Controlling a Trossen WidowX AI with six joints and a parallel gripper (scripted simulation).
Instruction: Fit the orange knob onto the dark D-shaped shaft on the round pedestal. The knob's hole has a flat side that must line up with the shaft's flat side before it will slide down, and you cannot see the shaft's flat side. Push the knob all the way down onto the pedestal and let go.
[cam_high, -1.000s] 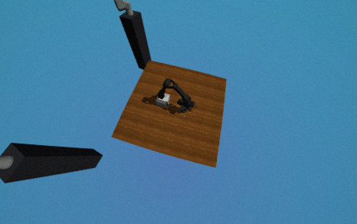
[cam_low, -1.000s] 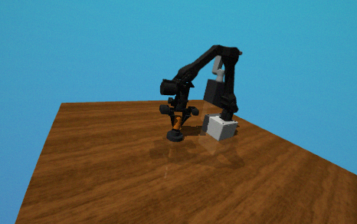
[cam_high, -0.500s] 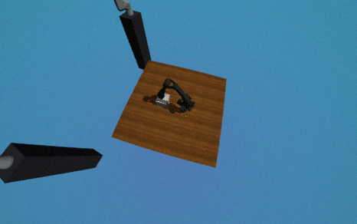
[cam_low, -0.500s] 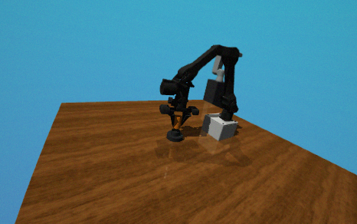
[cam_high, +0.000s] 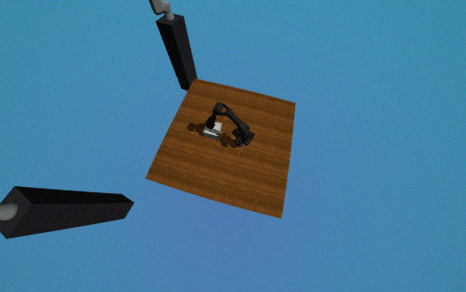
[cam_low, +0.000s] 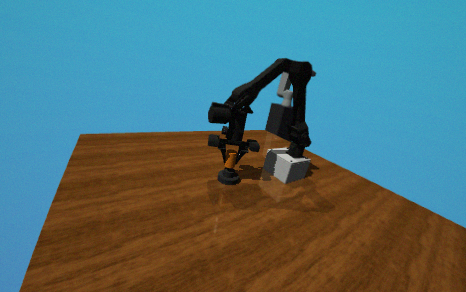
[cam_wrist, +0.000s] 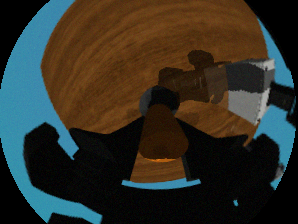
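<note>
My gripper tip is 20 mm below the orange knob. Also, from my gripper tip: round dark pedestal 40 mm below.
</note>
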